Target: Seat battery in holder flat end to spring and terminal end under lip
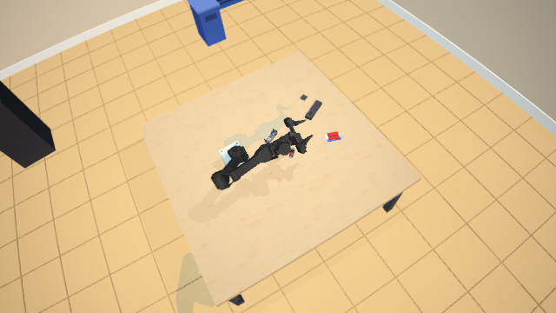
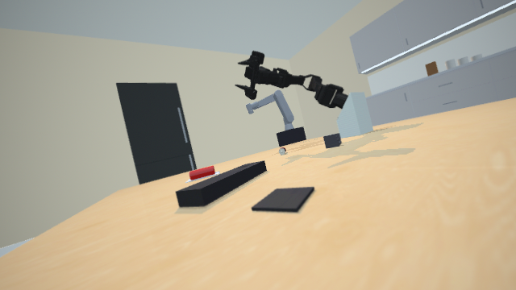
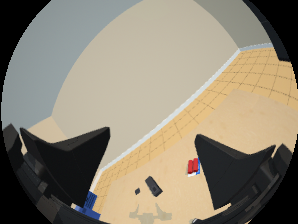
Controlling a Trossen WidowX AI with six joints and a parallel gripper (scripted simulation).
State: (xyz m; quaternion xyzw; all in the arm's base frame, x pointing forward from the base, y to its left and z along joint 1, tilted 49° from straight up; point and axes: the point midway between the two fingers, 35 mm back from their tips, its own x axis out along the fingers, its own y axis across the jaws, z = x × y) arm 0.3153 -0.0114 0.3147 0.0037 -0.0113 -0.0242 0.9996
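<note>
Now: the battery 40 mm behind my gripper tip, 110 mm to the left of it and 330 mm below it. From my gripper tip the other things lie so: black remote control 270 mm ahead, 300 mm to the left, 330 mm below; black battery door 290 mm ahead, 430 mm to the left, 340 mm below.
</note>
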